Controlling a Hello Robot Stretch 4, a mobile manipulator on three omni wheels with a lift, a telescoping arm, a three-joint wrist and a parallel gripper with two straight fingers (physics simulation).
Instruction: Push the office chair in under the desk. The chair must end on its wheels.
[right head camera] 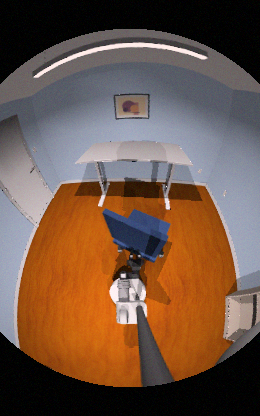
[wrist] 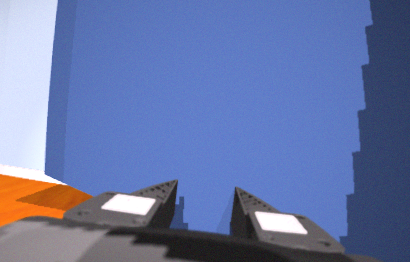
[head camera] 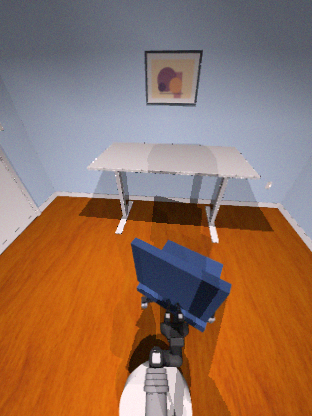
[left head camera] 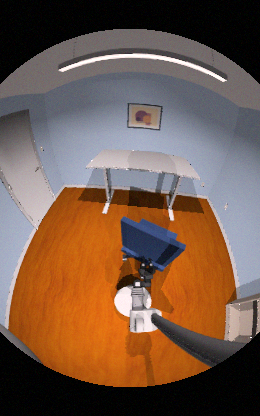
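Note:
The blue office chair [head camera: 175,275] [left head camera: 150,244] [right head camera: 131,232] [wrist: 215,100] stands between me and the white desk [head camera: 170,159] [left head camera: 120,159] [right head camera: 110,152], apart from it. Its backrest faces me, turned at an angle, with part of the seat showing beyond it. Casters show low at both sides in the head view; most of the base is hidden, and I cannot tell whether all wheels touch the floor. My gripper [head camera: 174,309] [left head camera: 146,265] [right head camera: 134,254] [wrist: 204,200] is open, close behind the backrest, with nothing between its fingers. Contact with the chair cannot be told.
The desk's two legs end in white feet [head camera: 213,233] [left head camera: 106,207] pointing towards me. A door [left head camera: 25,165] [right head camera: 22,165] is at the left. A pale open shelf unit [left head camera: 231,322] [right head camera: 229,320] stands at the right, behind the chair's position. The wall is behind the desk.

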